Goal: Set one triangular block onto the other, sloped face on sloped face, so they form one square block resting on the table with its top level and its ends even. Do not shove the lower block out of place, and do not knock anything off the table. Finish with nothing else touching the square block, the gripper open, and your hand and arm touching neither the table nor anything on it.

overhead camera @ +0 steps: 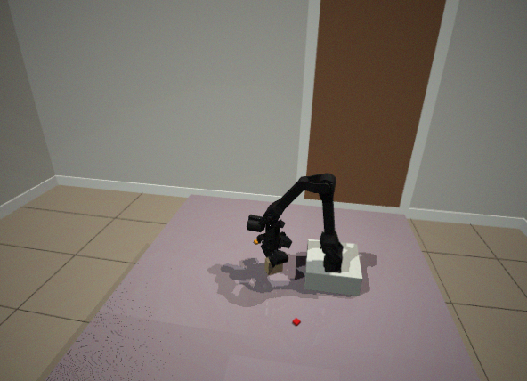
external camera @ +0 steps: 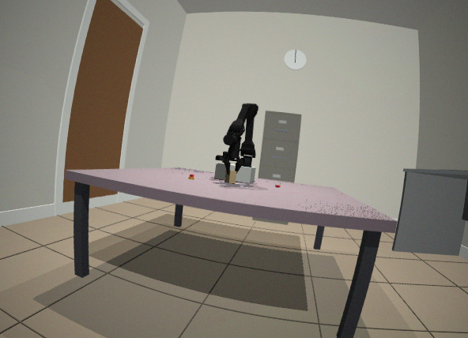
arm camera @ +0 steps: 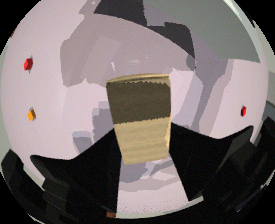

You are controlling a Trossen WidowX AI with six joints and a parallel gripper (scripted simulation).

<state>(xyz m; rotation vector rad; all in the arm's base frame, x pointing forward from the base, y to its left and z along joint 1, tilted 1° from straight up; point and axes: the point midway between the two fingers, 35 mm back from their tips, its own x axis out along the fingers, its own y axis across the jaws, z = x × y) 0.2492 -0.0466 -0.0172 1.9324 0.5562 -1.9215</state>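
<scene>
My gripper tip is now 10 mm below the triangular block. Also, from my gripper tip: orange cube 90 mm ahead, 200 mm to the right, 40 mm below.
</scene>
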